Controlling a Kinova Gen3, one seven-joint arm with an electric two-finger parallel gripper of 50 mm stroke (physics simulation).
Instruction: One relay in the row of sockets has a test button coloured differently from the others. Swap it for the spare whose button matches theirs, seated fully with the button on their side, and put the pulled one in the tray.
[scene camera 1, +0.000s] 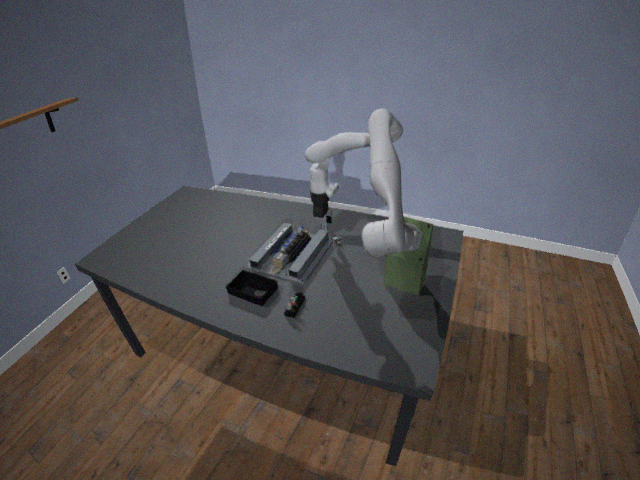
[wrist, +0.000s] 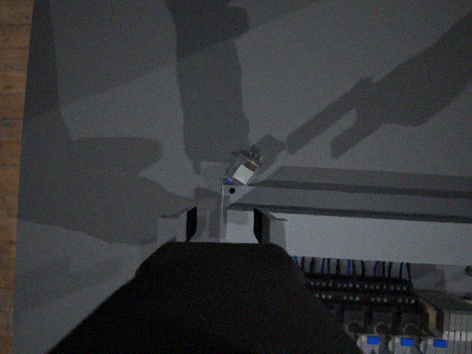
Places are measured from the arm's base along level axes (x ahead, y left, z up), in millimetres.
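Pixels of known places: gripper, fingertip midpoint: (scene camera 1: 326, 226) (wrist: 225, 219); arm's base at its link origin: (scene camera 1: 408, 236).
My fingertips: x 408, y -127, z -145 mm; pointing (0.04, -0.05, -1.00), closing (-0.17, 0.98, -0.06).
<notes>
Ahead of a thing's pixels: the offset from my fingertips to its top centre. "pt": to the spot under its first point.
A loose relay {dx -49, dy +8, dz -42 mm} (scene camera 1: 337, 240) (wrist: 243, 172) with a clear case and metal pins lies tilted on the table by the corner of the grey panel {dx +84, dy +163, dz -56 mm} (wrist: 350, 197). A small blue spot shows at its lower left in the wrist view. My gripper (scene camera 1: 325, 222) (wrist: 225, 219) is open and empty, above the panel's end, with the relay just beyond the fingertips in the wrist view. Relays with blue parts {dx +86, dy +149, dz +3 mm} (wrist: 373, 340) {dx +82, dy +179, dz +3 mm} (wrist: 407, 342) {pt dx +69, dy +206, dz +2 mm} (wrist: 440, 343) stand in the socket row; the view's edge cuts them off. The black tray {pt dx +59, dy +485, dz -46 mm} (scene camera 1: 245, 296) holds a small pale object, too small to identify.
Two long grey ducts {dx +173, dy +175, dz -24 mm} (scene camera 1: 271, 243) {dx -5, dy +150, dz -24 mm} (scene camera 1: 309, 253) flank the socket row. A pale terminal block {dx +72, dy +247, dz -21 mm} (wrist: 457, 325) stands at the row's end. A dark object with red and green spots {dx -116, dy +420, dz -19 mm} (scene camera 1: 294, 304) lies right of the tray. A green upright board (scene camera 1: 405, 271) stands near the arm base.
</notes>
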